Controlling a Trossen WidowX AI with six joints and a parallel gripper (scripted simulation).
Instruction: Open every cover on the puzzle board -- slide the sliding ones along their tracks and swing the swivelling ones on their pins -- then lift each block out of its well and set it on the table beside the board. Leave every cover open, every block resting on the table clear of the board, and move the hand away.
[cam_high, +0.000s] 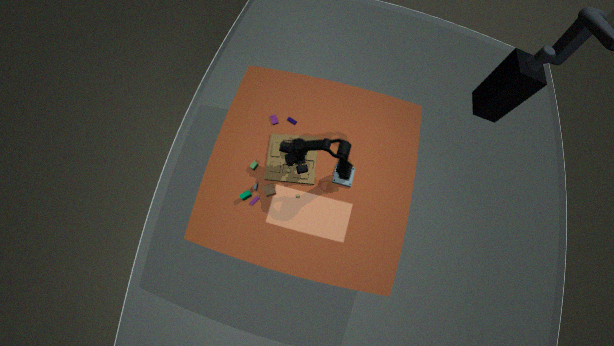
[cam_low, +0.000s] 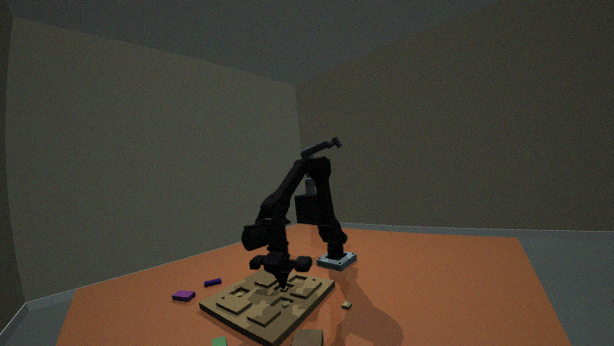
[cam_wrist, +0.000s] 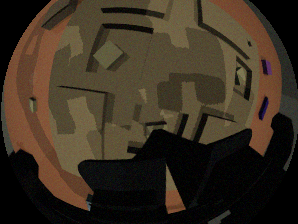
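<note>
My gripper tip is now 6 cm short of the tan puzzle board. Round my gripper tip: dark purple block: 12 cm ahead, 26 cm to the right, 1 cm below.
</note>
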